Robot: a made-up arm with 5 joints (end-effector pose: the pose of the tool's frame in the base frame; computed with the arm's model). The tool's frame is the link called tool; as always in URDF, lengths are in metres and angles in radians. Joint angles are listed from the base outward.
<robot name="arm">
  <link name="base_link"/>
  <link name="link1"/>
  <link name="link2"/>
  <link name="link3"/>
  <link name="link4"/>
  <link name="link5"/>
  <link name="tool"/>
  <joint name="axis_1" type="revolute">
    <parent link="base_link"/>
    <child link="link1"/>
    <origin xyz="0 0 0.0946" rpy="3.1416 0 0"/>
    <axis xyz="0 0 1"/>
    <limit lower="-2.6" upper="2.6"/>
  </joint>
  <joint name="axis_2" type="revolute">
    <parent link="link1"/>
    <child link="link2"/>
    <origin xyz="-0.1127 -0.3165 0.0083" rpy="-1.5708 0 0"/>
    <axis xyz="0 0 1"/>
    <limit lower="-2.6" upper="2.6"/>
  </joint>
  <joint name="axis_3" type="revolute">
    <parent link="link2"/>
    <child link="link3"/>
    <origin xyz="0.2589 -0.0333 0.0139" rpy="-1.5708 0 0"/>
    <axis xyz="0 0 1"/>
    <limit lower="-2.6" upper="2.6"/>
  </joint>
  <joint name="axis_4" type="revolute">
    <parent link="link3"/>
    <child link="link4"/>
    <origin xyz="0.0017 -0.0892 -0.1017" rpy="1.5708 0 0"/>
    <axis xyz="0 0 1"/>
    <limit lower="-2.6" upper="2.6"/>
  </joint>
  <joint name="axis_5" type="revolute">
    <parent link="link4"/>
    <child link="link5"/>
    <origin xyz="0.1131 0.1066 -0.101" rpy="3.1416 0 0"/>
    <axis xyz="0 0 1"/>
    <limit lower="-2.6" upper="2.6"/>
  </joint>
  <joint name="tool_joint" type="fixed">
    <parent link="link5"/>
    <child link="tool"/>
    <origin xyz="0.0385 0.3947 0.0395" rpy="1.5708 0 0"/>
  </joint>
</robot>
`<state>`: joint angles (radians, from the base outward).
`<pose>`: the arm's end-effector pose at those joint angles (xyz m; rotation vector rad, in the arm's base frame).
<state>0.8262 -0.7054 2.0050 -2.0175 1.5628</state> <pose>0.3615 0.2658 0.0672 1.6120 -2.0717 -0.6067</pose>
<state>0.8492 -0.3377 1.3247 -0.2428 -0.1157</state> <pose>0.3031 0.3165 -0.4225 0.2719 0.2823 0.4903</pose>
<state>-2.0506 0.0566 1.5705 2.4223 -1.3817</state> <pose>0.0703 0.1337 0.2447 2.7877 0.7103 -0.9802</pose>
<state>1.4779 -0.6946 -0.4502 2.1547 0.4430</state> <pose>0.2695 -0.2388 -0.2341 -1.1092 -0.4931 -1.4819</pose>
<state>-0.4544 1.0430 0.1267 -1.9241 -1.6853</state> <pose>0.3810 0.5804 -0.0277 0.1064 -0.8099 0.5335</pose>
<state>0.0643 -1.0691 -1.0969 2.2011 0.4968</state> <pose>0.0789 0.1121 -0.2823 -1.1143 -0.5346 -0.2598</pose>
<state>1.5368 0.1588 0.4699 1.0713 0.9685</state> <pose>0.3741 -0.2026 -0.2393 -0.1952 -0.1822 -1.0572</pose>
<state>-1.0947 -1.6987 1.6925 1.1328 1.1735</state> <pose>-0.4801 -0.3373 -0.0740 0.6137 2.1255 1.9327</pose>
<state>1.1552 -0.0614 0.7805 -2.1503 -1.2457</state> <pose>0.1010 0.1621 -0.4773 0.2173 0.9285 -0.3264</pose>
